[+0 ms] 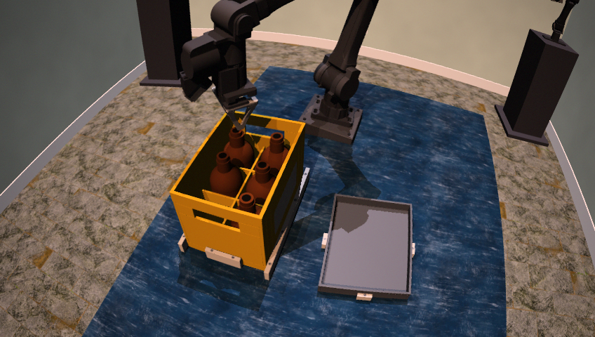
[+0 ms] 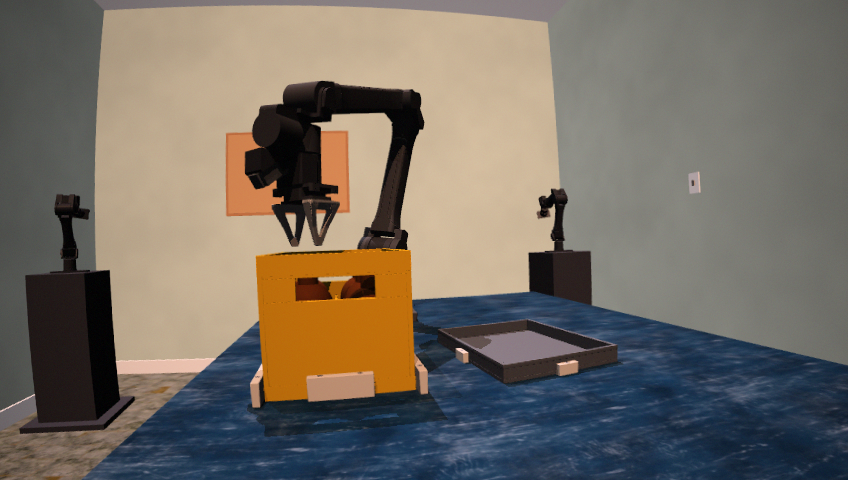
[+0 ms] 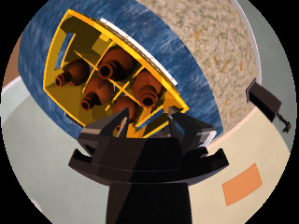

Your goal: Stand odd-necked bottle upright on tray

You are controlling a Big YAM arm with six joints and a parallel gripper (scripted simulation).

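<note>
The orange crate lies 9 cm ahead of my hand, 4 cm to the left of it and 11 cm below it. From my hand the other things lie so: dark grey tray: 13 cm ahead, 32 cm to the left, 18 cm below.
</note>
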